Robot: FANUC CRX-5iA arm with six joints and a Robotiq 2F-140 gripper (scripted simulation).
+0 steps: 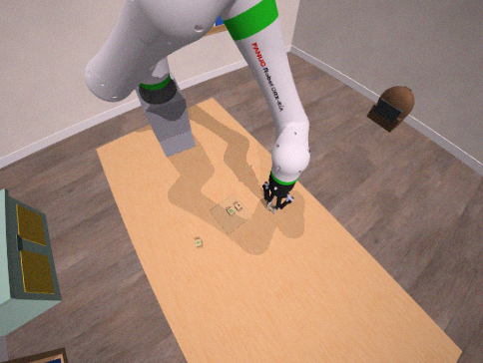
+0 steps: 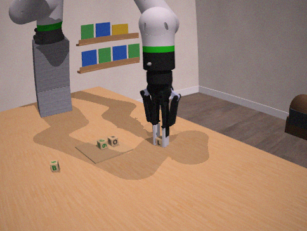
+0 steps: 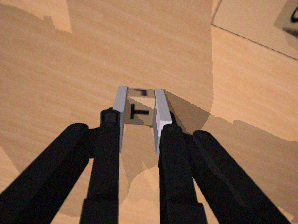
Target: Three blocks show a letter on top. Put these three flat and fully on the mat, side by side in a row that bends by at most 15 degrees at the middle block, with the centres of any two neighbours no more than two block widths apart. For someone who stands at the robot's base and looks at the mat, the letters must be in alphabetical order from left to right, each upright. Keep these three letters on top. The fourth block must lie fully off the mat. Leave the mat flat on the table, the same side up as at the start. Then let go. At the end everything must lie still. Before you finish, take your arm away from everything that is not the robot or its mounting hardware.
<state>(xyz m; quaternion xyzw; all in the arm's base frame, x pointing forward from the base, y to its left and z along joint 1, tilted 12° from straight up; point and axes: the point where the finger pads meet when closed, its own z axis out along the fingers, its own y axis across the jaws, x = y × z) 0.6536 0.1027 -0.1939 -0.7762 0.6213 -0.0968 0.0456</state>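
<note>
My gripper is now 150 mm to the left of the thin tan mat, 110 mm past it and 30 mm above it.
</note>
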